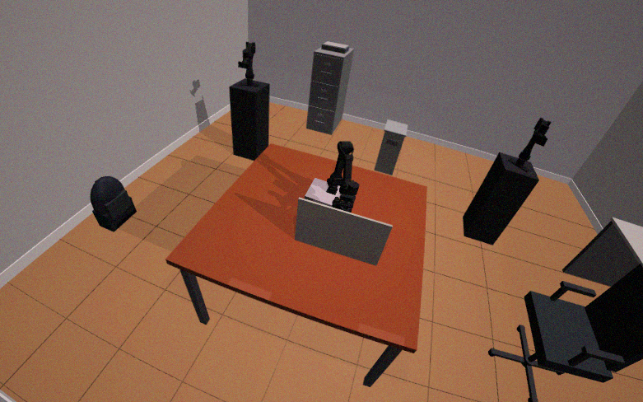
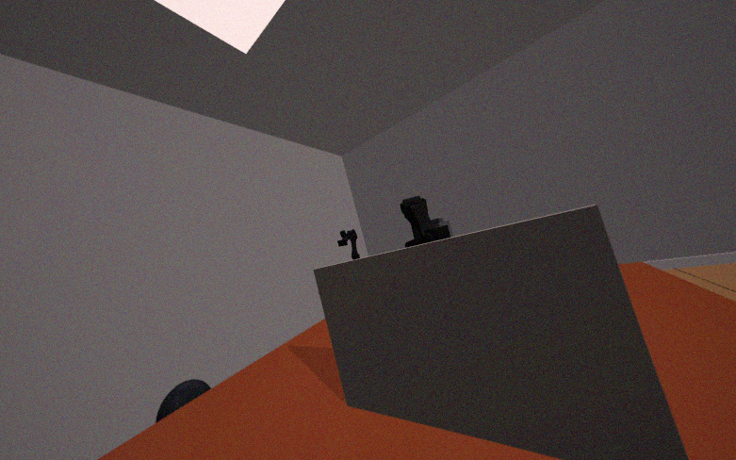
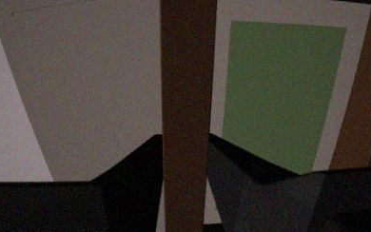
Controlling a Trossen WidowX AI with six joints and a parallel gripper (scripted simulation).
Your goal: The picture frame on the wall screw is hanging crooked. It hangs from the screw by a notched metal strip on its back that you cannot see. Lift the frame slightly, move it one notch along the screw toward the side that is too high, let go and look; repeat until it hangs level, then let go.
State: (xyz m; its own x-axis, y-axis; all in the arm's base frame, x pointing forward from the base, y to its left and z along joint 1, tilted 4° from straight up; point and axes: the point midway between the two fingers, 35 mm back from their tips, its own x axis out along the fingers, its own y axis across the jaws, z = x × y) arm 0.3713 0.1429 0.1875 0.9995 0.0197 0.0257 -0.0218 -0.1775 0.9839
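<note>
The brown picture frame lies 50 mm below my gripper tip. From my gripper tip the other things lie so: grey wall panel: 20 mm ahead, 10 mm to the left, 70 mm below.
</note>
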